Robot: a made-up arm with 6 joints.
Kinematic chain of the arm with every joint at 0, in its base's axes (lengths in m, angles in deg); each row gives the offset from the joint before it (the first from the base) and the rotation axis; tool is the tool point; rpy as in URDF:
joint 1: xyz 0 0 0.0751 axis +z
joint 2: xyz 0 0 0 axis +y
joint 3: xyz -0.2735 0 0.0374 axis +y
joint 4: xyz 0.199 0 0.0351 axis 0.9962 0 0.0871
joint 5: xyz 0 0 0 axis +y
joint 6: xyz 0.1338 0 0.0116 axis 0.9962 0 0.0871
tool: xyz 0 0 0 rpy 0 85 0
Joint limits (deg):
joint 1: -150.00..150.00
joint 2: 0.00..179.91
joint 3: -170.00..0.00
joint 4: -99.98..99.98
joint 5: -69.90..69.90
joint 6: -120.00..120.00
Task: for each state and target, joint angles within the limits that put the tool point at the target. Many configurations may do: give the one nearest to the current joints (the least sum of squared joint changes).
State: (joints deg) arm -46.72 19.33 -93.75 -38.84 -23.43 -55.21
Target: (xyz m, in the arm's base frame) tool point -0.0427 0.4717 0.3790
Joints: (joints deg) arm -79.42 2.42 -112.79 -39.72 -31.36 -55.21
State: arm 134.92 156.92 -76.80 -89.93 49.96 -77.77
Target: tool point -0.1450 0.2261 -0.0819
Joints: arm 146.63 146.58 -51.89 -78.33 55.96 -77.77
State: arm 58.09 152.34 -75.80 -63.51 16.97 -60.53
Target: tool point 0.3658 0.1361 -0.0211
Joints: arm 29.29 133.51 -72.74 -64.97 29.63 -60.53
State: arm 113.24 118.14 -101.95 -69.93 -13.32 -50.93
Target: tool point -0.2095 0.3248 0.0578
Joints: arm 118.87 117.07 -60.75 -73.49 -11.97 -50.93
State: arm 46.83 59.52 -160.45 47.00 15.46 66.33
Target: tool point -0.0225 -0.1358 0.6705
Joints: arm 76.62 65.57 -156.13 48.95 -5.45 66.33
